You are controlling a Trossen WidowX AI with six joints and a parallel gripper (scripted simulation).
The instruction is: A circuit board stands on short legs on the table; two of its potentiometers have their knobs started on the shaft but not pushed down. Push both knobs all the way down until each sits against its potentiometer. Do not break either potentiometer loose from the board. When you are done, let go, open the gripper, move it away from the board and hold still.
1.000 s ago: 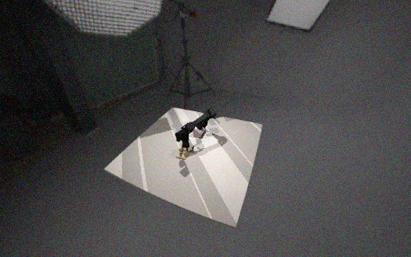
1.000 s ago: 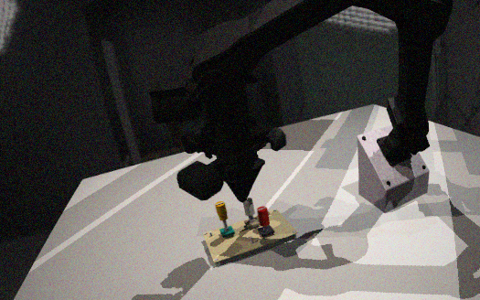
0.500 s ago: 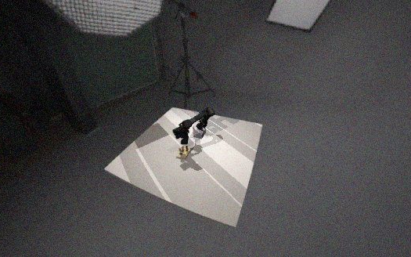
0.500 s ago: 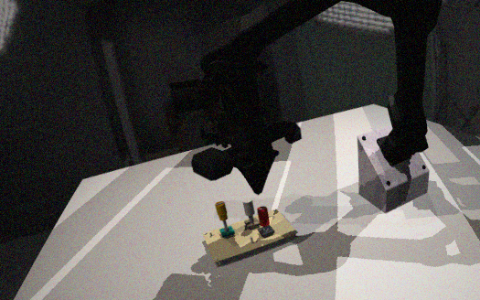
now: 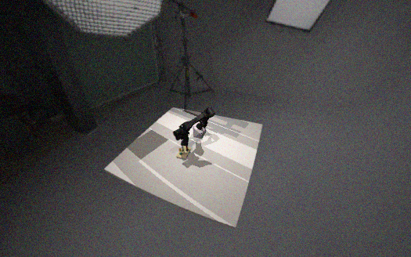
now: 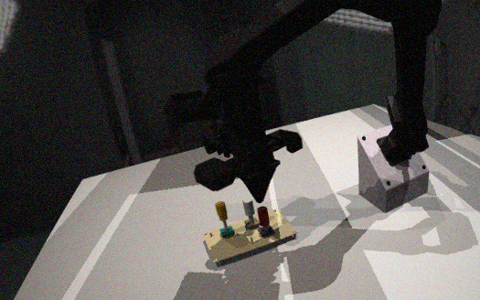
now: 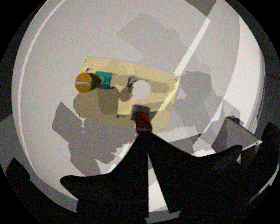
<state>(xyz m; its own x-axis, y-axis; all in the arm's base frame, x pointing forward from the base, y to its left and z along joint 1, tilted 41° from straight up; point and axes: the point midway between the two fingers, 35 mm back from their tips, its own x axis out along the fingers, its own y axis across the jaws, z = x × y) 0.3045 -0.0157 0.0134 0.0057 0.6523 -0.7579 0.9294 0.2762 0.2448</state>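
My gripper tip is now 3 cm above the red knob. The rest, counted from my gripper tip: yellow knob (6 cm ahead, 3 cm to the right, 1 cm below).
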